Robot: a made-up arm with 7 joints. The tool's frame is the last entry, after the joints. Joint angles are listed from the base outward.
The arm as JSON. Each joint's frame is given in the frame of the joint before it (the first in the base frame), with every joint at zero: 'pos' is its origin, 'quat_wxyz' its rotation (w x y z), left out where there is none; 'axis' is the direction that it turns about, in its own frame. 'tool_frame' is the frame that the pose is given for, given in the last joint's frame.
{
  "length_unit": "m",
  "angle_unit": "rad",
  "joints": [
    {
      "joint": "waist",
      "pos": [
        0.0,
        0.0,
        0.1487
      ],
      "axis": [
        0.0,
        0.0,
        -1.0
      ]
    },
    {
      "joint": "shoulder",
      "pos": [
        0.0,
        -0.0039,
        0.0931
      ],
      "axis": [
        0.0,
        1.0,
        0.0
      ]
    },
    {
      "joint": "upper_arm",
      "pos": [
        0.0,
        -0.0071,
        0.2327
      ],
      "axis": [
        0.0,
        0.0,
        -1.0
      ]
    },
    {
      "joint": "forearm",
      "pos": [
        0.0,
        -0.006,
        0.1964
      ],
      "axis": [
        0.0,
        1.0,
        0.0
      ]
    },
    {
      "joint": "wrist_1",
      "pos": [
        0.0,
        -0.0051,
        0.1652
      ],
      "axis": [
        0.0,
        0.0,
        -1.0
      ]
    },
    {
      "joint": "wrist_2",
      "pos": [
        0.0,
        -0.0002,
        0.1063
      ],
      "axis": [
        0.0,
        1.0,
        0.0
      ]
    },
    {
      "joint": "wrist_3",
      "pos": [
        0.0,
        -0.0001,
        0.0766
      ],
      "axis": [
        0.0,
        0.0,
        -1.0
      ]
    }
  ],
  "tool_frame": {
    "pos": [
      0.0,
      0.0,
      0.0
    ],
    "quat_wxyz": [
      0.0,
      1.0,
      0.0,
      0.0
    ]
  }
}
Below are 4 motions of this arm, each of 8 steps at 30 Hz.
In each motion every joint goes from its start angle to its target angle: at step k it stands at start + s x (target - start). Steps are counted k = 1, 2, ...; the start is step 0. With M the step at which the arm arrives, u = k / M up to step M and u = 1 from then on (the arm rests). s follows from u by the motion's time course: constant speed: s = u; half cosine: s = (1 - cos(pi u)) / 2; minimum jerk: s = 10 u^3 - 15 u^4 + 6 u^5.
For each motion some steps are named. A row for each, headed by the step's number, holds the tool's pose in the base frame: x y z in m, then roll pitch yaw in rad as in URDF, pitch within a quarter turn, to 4 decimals.
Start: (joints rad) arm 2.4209 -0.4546 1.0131 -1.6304 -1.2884 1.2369 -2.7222
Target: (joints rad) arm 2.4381 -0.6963 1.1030 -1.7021 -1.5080 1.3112 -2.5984
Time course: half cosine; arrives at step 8
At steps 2, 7, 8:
2: 0.3993 -0.0139 0.5698 -2.3693 0.8445 -0.4621
7: 0.4150 -0.0090 0.5009 -2.5703 0.9421 -0.8776
8: 0.4154 -0.0089 0.4978 -2.5814 0.9444 -0.8989

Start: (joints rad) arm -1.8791 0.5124 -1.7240 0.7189 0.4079 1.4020 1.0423
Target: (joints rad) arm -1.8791 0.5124 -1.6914 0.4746 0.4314 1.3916 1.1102
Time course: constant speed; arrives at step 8
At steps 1, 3, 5, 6, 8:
1: -0.3076 0.2190 0.7659 0.8486 0.6691 1.3584
3: -0.3002 0.2323 0.7764 0.9092 0.6846 1.3631
5: -0.2917 0.2454 0.7863 0.9703 0.6990 1.3678
6: -0.2872 0.2520 0.7911 1.0009 0.7058 1.3702
8: -0.2773 0.2648 0.8000 1.0624 0.7187 1.3747

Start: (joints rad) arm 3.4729 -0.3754 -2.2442 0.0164 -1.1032 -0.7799 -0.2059
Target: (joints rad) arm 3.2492 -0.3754 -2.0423 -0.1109 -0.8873 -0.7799 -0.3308
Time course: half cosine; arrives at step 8
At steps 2, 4, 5, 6, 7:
2: 0.2080 -0.0673 0.9672 3.0995 -0.4101 0.0592
4: 0.2085 -0.0283 0.9689 2.9809 -0.4022 0.1013
5: 0.2078 -0.0071 0.9690 2.9171 -0.3974 0.1233
6: 0.2068 0.0109 0.9686 2.8632 -0.3930 0.1416
7: 0.2058 0.0228 0.9681 2.8274 -0.3899 0.1535

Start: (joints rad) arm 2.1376 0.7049 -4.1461 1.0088 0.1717 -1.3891 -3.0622
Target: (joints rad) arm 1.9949 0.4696 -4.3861 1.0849 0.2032 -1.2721 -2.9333
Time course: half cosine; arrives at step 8
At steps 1, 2, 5, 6, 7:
1: -0.3321 -0.1825 0.8036 -2.2891 0.7258 -0.8396
2: -0.3270 -0.1741 0.8087 -2.3304 0.6987 -0.8526
5: -0.3065 -0.1326 0.8281 -2.4986 0.5518 -0.8799
6: -0.3020 -0.1206 0.8320 -2.5382 0.5060 -0.8775
7: -0.2993 -0.1128 0.8342 -2.5626 0.4752 -0.8736

